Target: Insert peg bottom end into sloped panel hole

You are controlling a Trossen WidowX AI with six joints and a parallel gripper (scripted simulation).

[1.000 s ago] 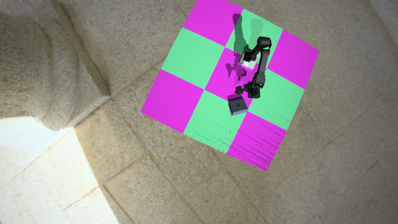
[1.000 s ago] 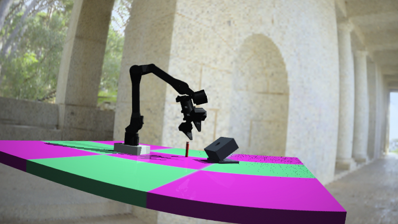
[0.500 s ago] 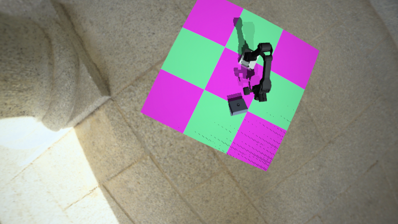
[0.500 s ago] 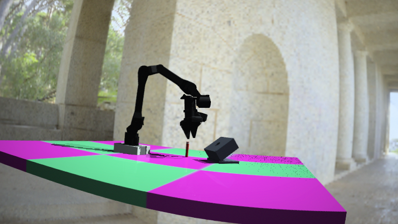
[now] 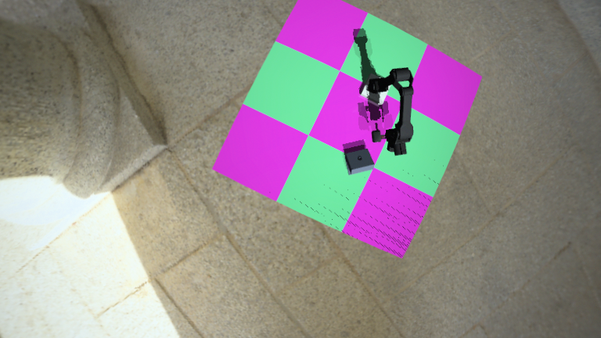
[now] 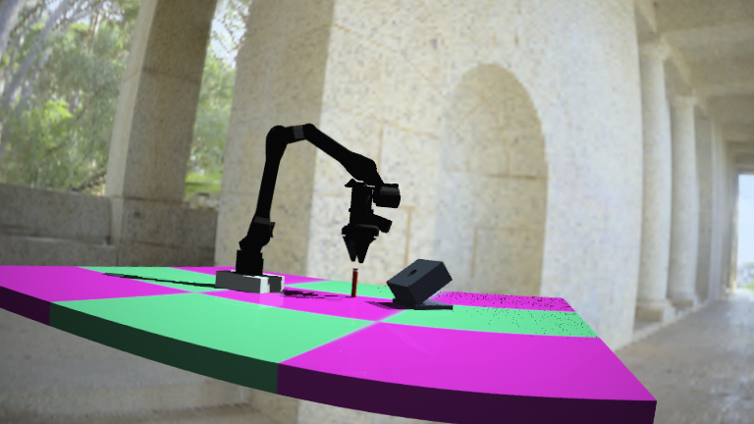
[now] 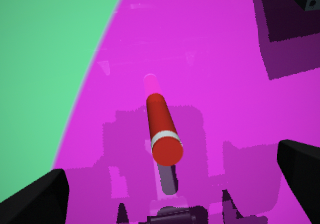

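The red peg lies 40 mm below my gripper tip. Also, from my gripper tip: thin foot plate 190 mm ahead, 60 mm to the right, 90 mm below; dark sloped panel 180 mm ahead, 70 mm to the right, 30 mm below.
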